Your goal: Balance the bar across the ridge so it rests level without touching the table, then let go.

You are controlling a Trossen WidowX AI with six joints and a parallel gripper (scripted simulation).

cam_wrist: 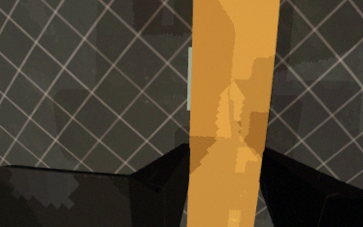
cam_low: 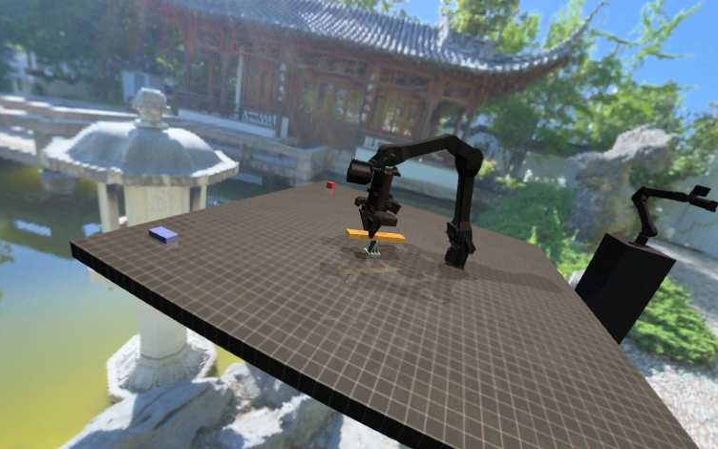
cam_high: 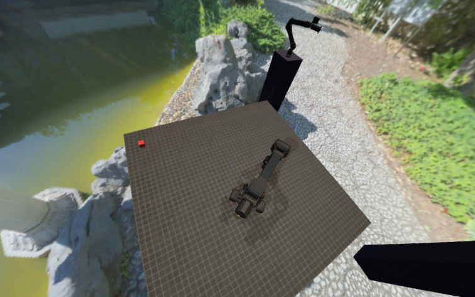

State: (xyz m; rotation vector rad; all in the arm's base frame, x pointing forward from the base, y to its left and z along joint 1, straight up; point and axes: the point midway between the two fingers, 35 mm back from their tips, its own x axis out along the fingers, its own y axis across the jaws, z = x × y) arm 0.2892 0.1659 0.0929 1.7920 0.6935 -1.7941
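The orange bar is 2 cm behind my gripper tip and 2 cm to the right of it. The rest, counted from my gripper tip: small red cube 45 cm ahead, 67 cm to the right, 4 cm below; purple block 45 cm ahead, 33 cm to the left, 5 cm below.
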